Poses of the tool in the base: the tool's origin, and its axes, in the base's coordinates. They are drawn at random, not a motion.
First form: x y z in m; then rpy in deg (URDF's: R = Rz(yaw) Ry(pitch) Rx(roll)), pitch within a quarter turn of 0, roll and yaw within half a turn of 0.
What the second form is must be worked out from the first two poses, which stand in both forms.
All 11 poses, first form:
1: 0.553, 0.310, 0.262, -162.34, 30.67, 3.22
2: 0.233, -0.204, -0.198, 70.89, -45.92, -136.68
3: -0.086, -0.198, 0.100, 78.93, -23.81, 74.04
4: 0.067, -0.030, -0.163, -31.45, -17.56, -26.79
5: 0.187, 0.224, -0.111, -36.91, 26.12, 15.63
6: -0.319, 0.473, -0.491, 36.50, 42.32, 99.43
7: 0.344, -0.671, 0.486, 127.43, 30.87, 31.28
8: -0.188, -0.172, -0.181, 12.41, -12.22, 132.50
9: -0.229, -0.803, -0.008, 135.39, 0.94, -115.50
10: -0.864, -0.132, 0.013, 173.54, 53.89, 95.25
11: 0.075, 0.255, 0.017, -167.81, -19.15, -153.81
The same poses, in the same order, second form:
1: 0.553, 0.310, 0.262, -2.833, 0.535, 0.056
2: 0.233, -0.204, -0.198, 1.237, -0.801, -2.386
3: -0.086, -0.198, 0.100, 1.378, -0.416, 1.292
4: 0.067, -0.030, -0.163, -0.549, -0.306, -0.468
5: 0.187, 0.224, -0.111, -0.644, 0.456, 0.273
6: -0.319, 0.473, -0.491, 0.637, 0.739, 1.735
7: 0.344, -0.671, 0.486, 2.224, 0.539, 0.546
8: -0.188, -0.172, -0.181, 0.217, -0.213, 2.313
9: -0.229, -0.803, -0.008, 2.363, 0.016, -2.016
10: -0.864, -0.132, 0.013, 3.029, 0.941, 1.662
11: 0.075, 0.255, 0.017, -2.929, -0.334, -2.684
